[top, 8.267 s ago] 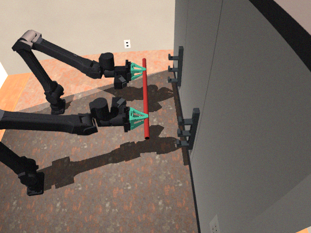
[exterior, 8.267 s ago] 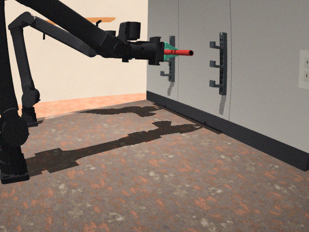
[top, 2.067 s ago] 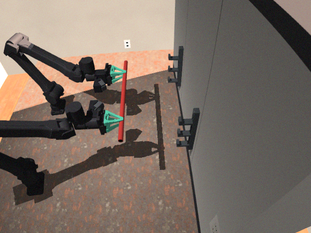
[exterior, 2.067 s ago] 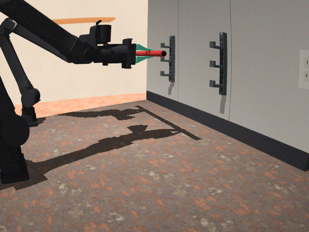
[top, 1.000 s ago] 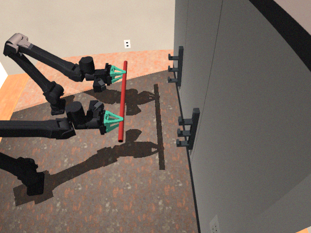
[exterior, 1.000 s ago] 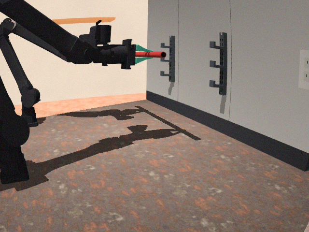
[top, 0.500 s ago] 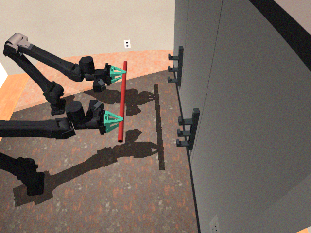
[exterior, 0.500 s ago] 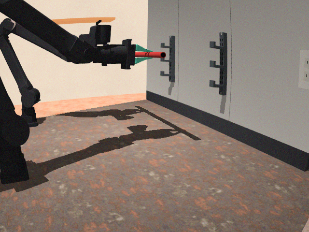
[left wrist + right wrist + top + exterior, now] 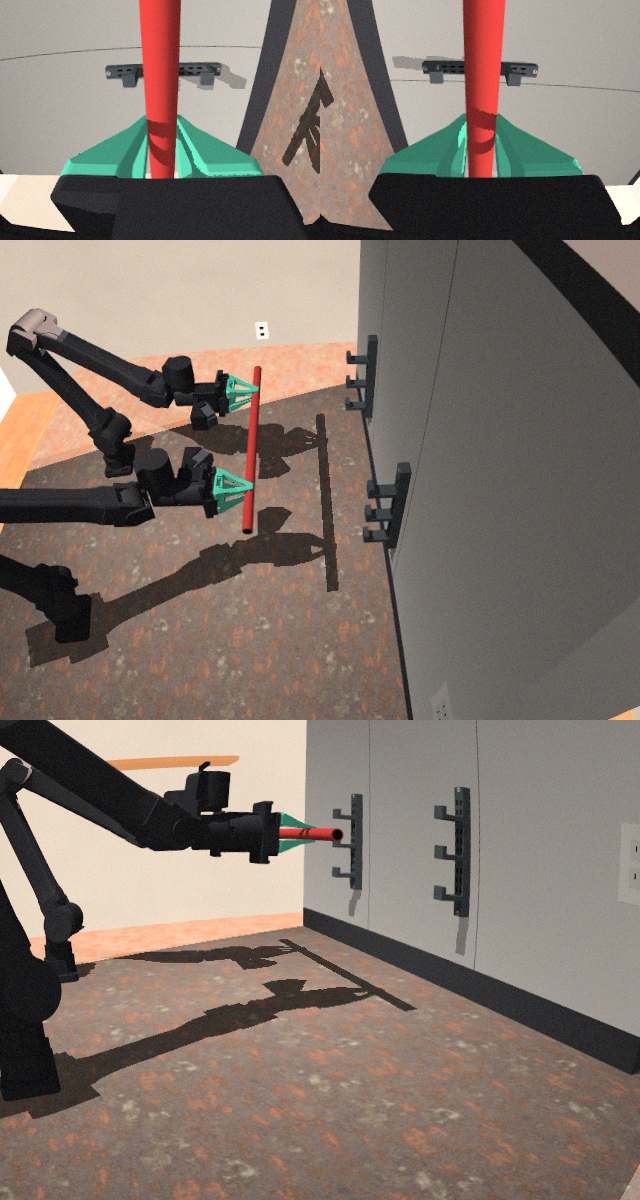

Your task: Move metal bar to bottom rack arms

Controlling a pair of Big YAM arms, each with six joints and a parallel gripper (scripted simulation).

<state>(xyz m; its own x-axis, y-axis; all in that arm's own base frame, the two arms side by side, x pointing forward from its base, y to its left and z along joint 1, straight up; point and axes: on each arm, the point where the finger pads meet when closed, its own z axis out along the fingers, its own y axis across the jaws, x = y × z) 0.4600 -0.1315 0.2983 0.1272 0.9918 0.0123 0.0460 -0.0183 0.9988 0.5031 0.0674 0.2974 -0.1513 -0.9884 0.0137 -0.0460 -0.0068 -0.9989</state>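
Now: right hand 150 mm to the right of the red metal bar. Also, from my right hand: grey wall (440 mm ahead, 150 mm above, 120 mm to the left); then dark baseboard (290 mm ahead, 270 mm below, 110 mm to the left).
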